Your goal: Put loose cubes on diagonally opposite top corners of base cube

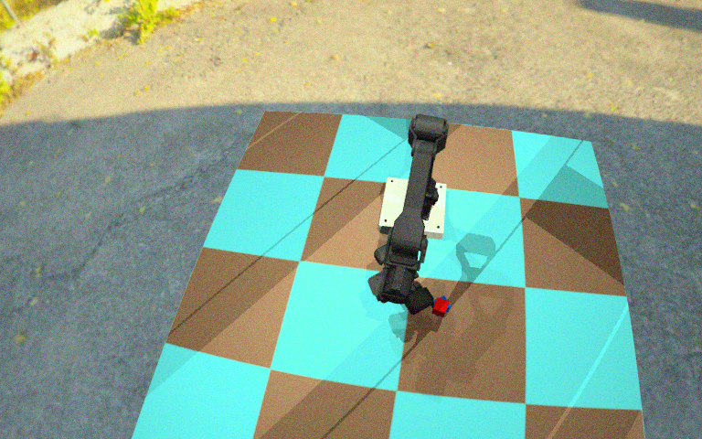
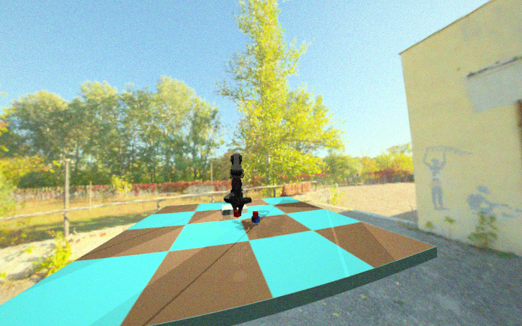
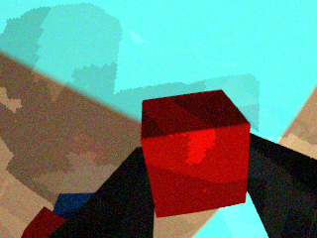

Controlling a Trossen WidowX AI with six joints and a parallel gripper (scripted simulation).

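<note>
Right now the blue base cube is 11 cm to the left of my gripper tip and 4 cm below it.
</note>
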